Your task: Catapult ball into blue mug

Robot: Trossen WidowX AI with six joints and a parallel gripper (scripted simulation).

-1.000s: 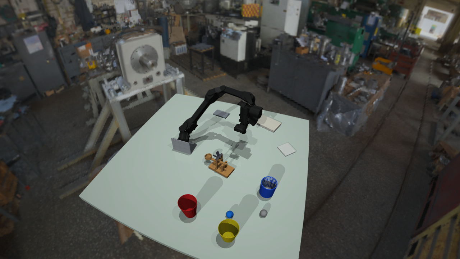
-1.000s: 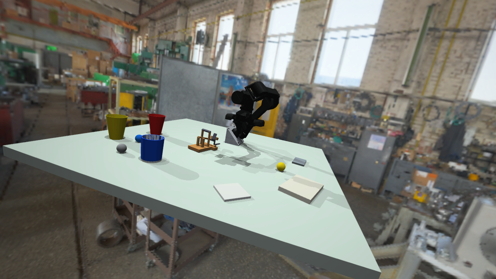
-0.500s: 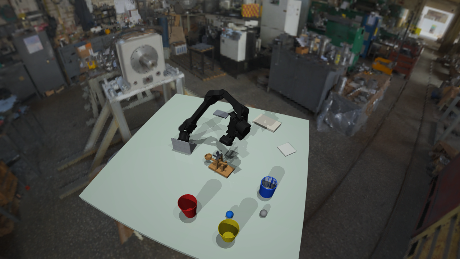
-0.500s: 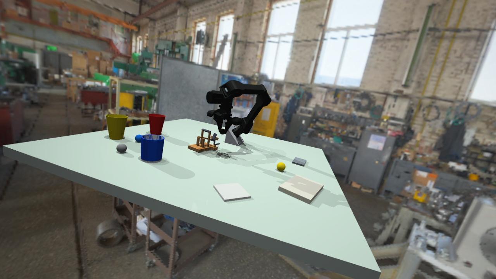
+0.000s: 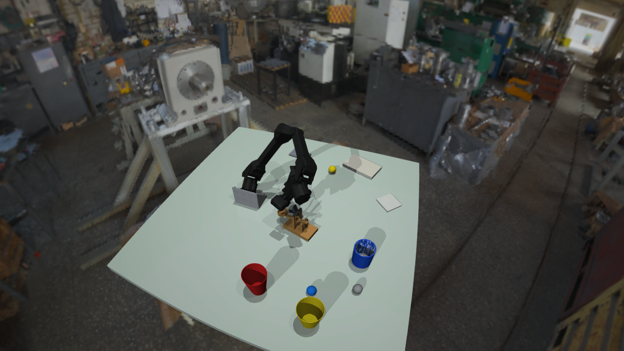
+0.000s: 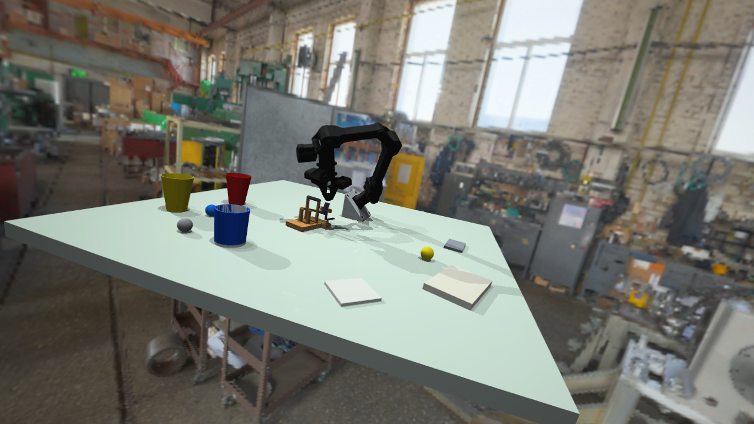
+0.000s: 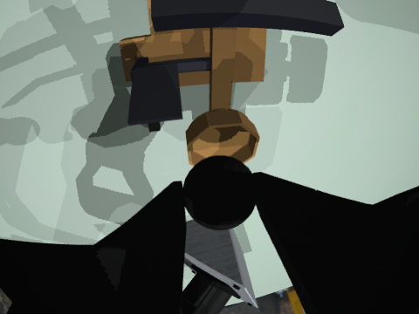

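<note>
Now: gripper tip 50 mm short of the catapult, 10 mm to the left of it and 50 mm above it. From my gripper tip the other things lie so: blue ball 210 mm ahead, 340 mm to the right, 80 mm below; then black ball 10 mm above; then red cup 380 mm to the right, 70 mm below.
</note>
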